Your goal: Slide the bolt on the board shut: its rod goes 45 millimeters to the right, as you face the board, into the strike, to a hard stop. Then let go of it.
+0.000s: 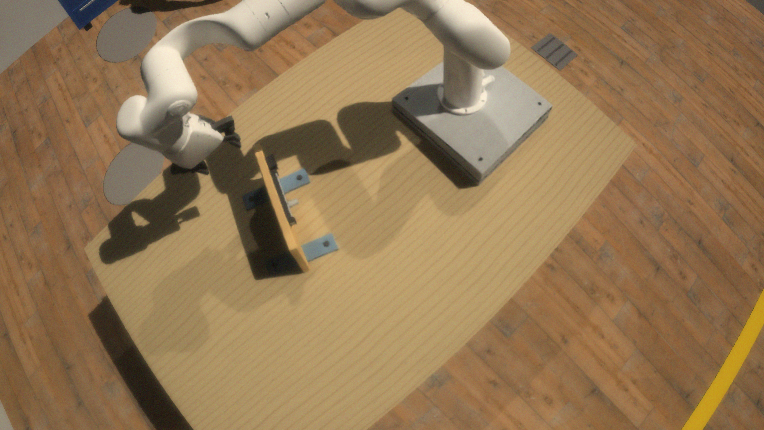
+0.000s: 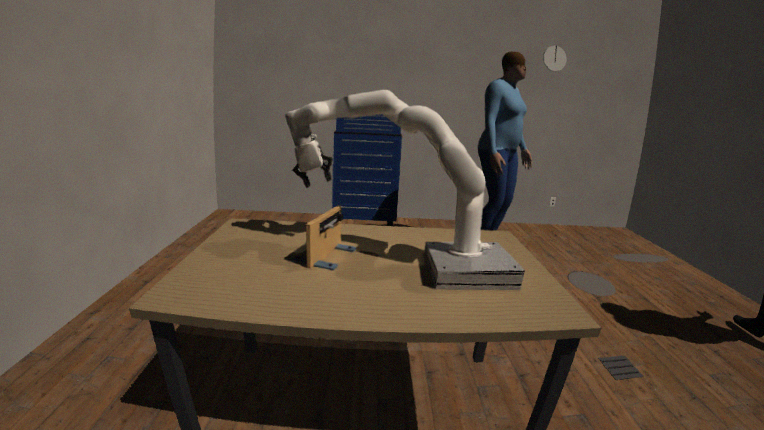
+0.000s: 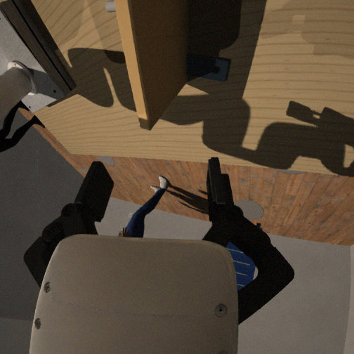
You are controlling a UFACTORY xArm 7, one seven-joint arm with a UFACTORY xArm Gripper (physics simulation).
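Frame: origin at the arm's base, x ahead, y left, z up, level; millimetres.
Seen in the pictures: gripper, fingertip midpoint: [image 1: 222,155] [image 2: 318,183]; arm's base at its link origin: [image 1: 462,95] [image 2: 465,251].
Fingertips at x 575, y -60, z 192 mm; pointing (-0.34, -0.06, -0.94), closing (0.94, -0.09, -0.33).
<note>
Offsets run from my fingertips to a thing's top centre. "spot": to the spot under its first point. Level surfaces: height alone.
An upright orange board {dx -54, dy +89, dz -90 mm} [image 1: 294,244] [image 2: 315,245] [image 3: 155,55] stands on the table. The dark bolt {dx -83, dy +75, dz -106 mm} [image 2: 329,221] is on its face toward the robot base, near the top. Its pale knob {dx -82, dy +117, dz -118 mm} [image 1: 292,202] [image 3: 110,6] sticks out from that face. A small dark block {spot: dx -89, dy +9, dz -114 mm} [image 1: 272,161] sits at the board's far end; how far the rod stands from the strike is too small to tell. My gripper [image 1: 221,157] [image 2: 317,181] [image 3: 155,170] is open and empty, well above the table, off the board's far end and apart from board and bolt.
Blue feet {spot: dx -96, dy +186, dz -244 mm} [image 1: 323,244] [image 2: 325,264] [image 3: 207,67] carry the board. The grey base plate [image 1: 470,133] [image 2: 475,272] of the arm stands on the table {dz -252 mm} [image 1: 374,320] [image 2: 363,309], facing the bolt side. A blue cabinet [image 2: 366,176] and a person [image 2: 505,122] stand beyond the table.
</note>
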